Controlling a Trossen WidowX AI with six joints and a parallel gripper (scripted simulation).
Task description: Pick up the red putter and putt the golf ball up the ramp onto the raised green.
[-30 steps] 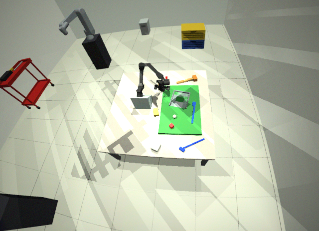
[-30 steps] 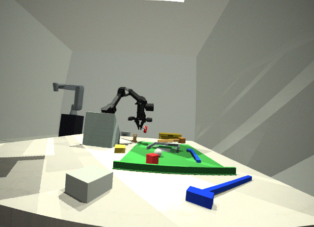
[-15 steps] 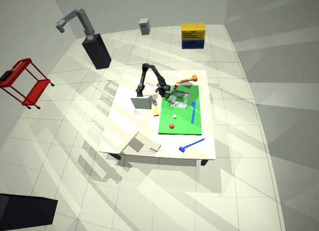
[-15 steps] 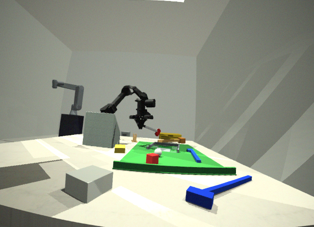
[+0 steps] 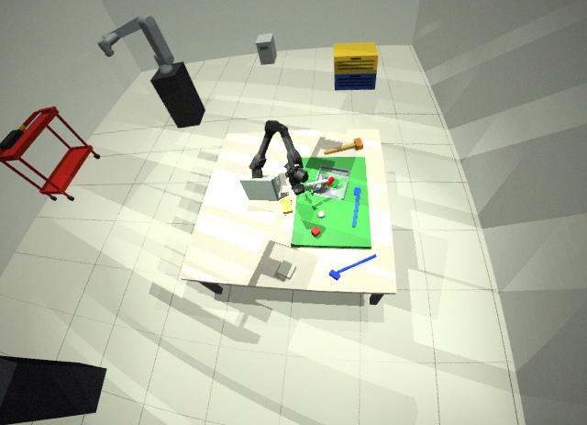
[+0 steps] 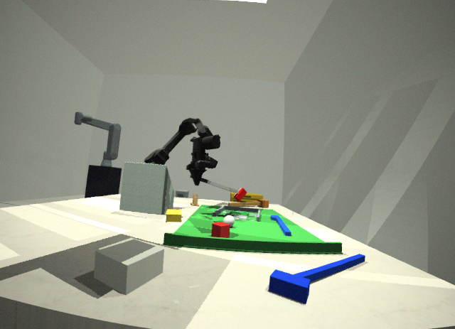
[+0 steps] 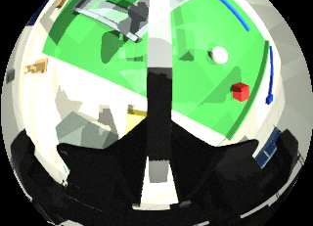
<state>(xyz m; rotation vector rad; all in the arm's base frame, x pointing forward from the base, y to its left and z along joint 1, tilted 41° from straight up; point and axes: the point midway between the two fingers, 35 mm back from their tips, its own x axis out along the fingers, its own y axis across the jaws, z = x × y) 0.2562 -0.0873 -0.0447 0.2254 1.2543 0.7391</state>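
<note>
The yellow block lies 13 cm below my gripper tip, 8 cm behind it and 3 cm to the right of it. Also, from my gripper tip: white golf ball 14 cm ahead, 12 cm below, 10 cm to the right; green mat 22 cm ahead, 15 cm below, 3 cm to the left; red putter 11 cm ahead, 5 cm to the left.
</note>
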